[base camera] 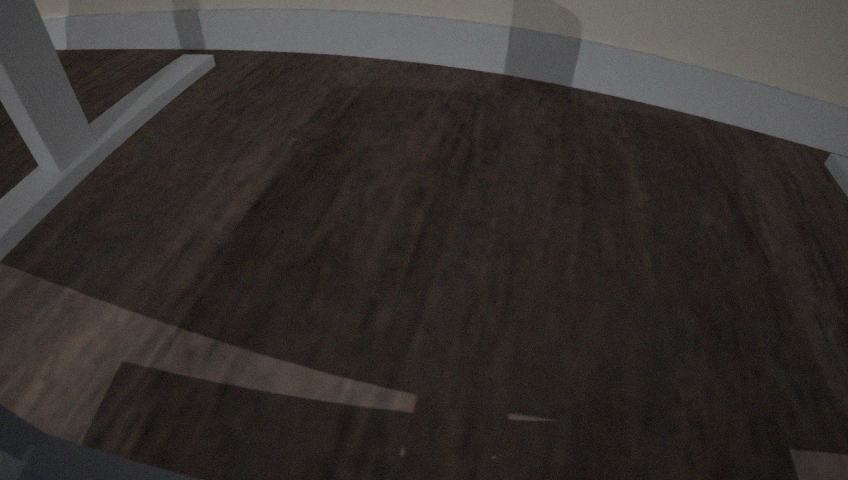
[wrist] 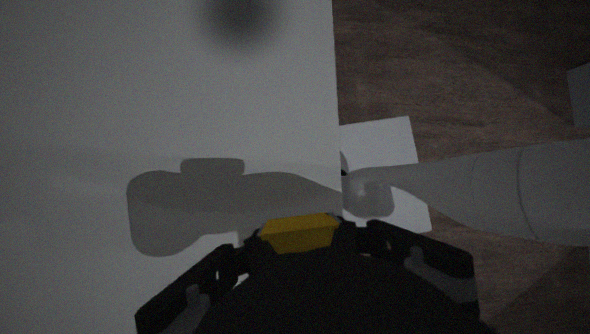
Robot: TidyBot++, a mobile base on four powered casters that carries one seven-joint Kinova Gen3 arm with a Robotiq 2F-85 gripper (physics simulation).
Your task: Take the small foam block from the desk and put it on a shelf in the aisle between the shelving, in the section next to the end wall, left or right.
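Places are measured from the arm's base along level axes (x up, y left, z back), in millimetres.
Pixels of known places: gripper, fingertip midpoint: (wrist: 298, 227).
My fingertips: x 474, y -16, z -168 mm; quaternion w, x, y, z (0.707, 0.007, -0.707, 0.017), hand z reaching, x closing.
Behind a point stands the place of what it marks.
The small foam block (wrist: 300, 232) @(y -26, x 518, z -167 mm) is yellow and sits between the two black fingertips at the lower middle of the wrist view. My gripper (wrist: 298, 227) @(y -16, x 474, z -168 mm) is shut on it, with a fingertip against each end. The block's lower part is hidden behind the gripper body. The white desk top (wrist: 165, 90) @(y -282, x 324, z -389 mm) lies below the gripper and fills the left of the wrist view, with the arm's shadow on it. The desk's edge runs down the view just right of the block. The aisle shelving does not clearly show in either view.
Grey-white parts of the arm (wrist: 480, 190) @(y -23, x 490, z 17 mm) reach in from the right over brown floor (wrist: 450, 90) @(y -496, x -397, z 1075 mm). In the base view, a grey leg with a long foot (base camera: 136, 107) stands at the left. A wall with a pale baseboard (base camera: 368, 41) @(y 175, x -363, z -907 mm) runs across the back.
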